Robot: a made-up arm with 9 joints. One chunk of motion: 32 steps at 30 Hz.
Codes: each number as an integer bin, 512 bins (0 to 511) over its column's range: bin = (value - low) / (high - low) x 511, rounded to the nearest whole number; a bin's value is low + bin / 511 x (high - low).
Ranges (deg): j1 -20..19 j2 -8..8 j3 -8..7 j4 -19..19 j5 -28..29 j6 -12..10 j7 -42..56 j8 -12..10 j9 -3..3
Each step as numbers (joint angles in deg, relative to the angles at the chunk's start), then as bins.
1 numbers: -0.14 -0.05 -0.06 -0.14 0.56 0.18 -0.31 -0.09 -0.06
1 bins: 260 254 270 254 256 283 217 277 250
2 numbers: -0.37 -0.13 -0.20 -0.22 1.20 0.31 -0.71 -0.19 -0.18
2 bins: 257 251 266 253 262 286 215 274 240
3 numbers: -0.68 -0.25 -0.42 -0.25 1.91 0.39 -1.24 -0.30 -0.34
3 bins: 253 248 258 252 268 288 213 272 227
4 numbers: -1.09 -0.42 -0.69 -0.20 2.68 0.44 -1.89 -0.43 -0.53
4 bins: 248 242 249 253 275 289 209 269 210
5 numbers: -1.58 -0.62 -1.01 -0.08 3.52 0.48 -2.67 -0.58 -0.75
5 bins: 241 236 238 254 283 290 205 265 192
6 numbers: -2.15 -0.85 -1.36 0.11 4.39 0.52 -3.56 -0.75 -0.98
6 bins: 234 228 226 257 290 291 200 261 172
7 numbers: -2.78 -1.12 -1.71 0.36 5.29 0.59 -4.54 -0.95 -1.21
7 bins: 226 220 214 260 298 292 195 257 152
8 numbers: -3.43 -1.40 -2.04 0.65 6.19 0.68 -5.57 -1.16 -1.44
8 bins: 217 211 203 264 307 295 190 252 133
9 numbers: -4.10 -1.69 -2.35 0.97 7.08 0.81 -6.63 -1.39 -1.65
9 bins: 208 202 192 269 314 298 184 246 115
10 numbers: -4.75 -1.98 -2.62 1.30 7.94 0.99 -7.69 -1.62 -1.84
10 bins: 200 192 183 273 322 302 179 241 99
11 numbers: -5.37 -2.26 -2.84 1.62 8.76 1.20 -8.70 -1.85 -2.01
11 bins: 192 183 176 277 330 307 174 236 84
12 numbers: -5.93 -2.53 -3.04 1.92 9.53 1.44 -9.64 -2.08 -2.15
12 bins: 184 175 169 281 336 312 169 230 72
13 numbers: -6.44 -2.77 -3.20 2.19 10.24 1.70 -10.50 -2.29 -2.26
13 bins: 178 167 164 285 343 318 164 226 63
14 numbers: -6.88 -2.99 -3.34 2.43 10.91 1.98 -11.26 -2.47 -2.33
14 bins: 172 160 159 288 349 325 160 221 57
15 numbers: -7.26 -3.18 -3.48 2.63 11.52 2.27 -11.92 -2.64 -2.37
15 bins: 167 154 154 291 354 331 157 217 54
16 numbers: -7.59 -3.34 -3.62 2.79 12.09 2.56 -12.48 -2.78 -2.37
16 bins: 163 149 149 293 359 338 154 214 54
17 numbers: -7.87 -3.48 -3.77 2.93 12.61 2.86 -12.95 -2.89 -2.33
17 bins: 159 144 144 295 364 345 151 212 57
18 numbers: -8.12 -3.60 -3.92 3.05 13.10 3.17 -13.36 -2.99 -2.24
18 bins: 156 141 139 297 368 352 149 209 65
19 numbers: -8.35 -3.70 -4.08 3.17 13.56 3.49 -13.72 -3.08 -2.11
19 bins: 153 137 134 298 373 360 147 207 76
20 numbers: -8.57 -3.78 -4.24 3.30 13.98 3.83 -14.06 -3.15 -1.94
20 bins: 150 135 128 300 376 368 146 206 90
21 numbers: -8.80 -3.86 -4.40 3.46 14.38 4.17 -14.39 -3.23 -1.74
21 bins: 147 132 123 302 380 376 144 204 107
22 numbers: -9.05 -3.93 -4.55 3.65 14.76 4.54 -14.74 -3.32 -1.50
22 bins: 143 130 118 305 383 384 142 202 128
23 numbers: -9.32 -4.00 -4.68 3.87 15.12 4.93 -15.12 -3.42 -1.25
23 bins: 140 128 113 308 387 393 140 199 149
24 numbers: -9.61 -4.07 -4.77 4.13 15.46 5.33 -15.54 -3.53 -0.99
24 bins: 136 126 110 311 390 403 138 197 171
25 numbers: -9.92 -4.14 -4.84 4.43 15.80 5.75 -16.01 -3.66 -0.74
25 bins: 132 123 108 315 393 412 136 194 192
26 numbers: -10.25 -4.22 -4.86 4.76 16.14 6.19 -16.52 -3.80 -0.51
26 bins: 128 121 107 320 396 423 133 190 212
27 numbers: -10.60 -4.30 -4.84 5.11 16.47 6.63 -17.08 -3.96 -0.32
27 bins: 123 118 108 324 399 433 130 187 228
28 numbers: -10.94 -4.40 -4.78 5.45 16.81 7.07 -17.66 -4.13 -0.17
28 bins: 119 115 110 329 402 443 127 183 241
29 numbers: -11.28 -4.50 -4.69 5.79 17.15 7.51 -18.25 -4.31 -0.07
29 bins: 114 112 113 333 405 453 124 179 250
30 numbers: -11.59 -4.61 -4.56 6.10 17.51 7.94 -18.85 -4.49 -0.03
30 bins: 110 108 117 338 408 463 121 174 253
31 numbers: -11.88 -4.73 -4.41 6.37 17.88 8.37 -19.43 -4.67 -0.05
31 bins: 106 104 122 341 411 473 118 170 251
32 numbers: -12.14 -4.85 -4.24 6.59 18.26 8.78 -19.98 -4.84 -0.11
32 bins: 103 101 128 344 415 483 115 166 246
